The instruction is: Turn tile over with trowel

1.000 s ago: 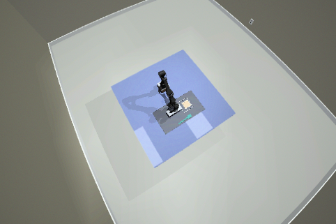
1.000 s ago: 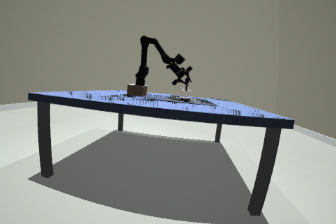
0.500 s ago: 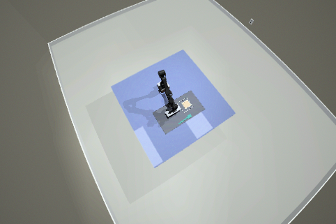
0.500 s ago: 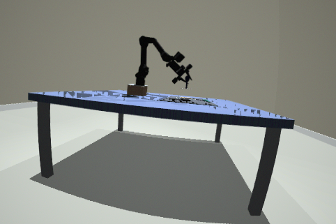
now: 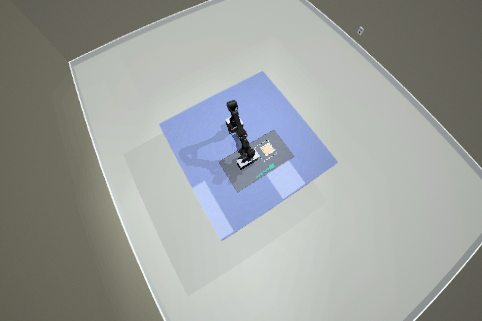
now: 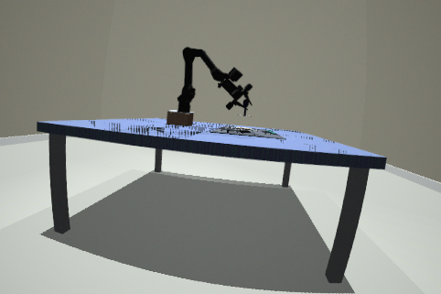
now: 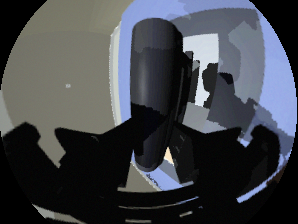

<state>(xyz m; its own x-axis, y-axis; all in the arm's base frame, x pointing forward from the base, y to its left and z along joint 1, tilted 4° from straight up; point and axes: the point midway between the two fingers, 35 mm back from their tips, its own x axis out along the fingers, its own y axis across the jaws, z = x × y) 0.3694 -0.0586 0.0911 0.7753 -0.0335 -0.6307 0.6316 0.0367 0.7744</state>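
My gripper tip is now 14 cm short of the teal trowel, 13 cm above it and 9 cm to the right of it. From my gripper tip the other things lie so: dark mat (15 cm below, 6 cm to the left); then small trowel (2 cm behind, 1 cm below); then white tile (20 cm to the left, 13 cm below, 2 cm behind).
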